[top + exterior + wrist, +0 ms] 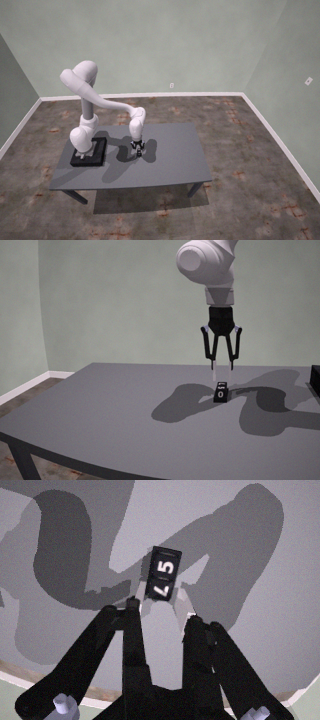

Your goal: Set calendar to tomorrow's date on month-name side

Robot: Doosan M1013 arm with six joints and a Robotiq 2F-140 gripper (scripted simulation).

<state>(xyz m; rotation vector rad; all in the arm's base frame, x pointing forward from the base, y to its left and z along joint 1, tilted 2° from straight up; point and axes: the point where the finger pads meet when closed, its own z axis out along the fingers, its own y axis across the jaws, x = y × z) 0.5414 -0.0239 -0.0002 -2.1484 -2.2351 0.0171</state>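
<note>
The black number cube lies 60 mm below my hand. The rest, counted from my hand: tray: 20 mm to the left, 80 mm below.
</note>
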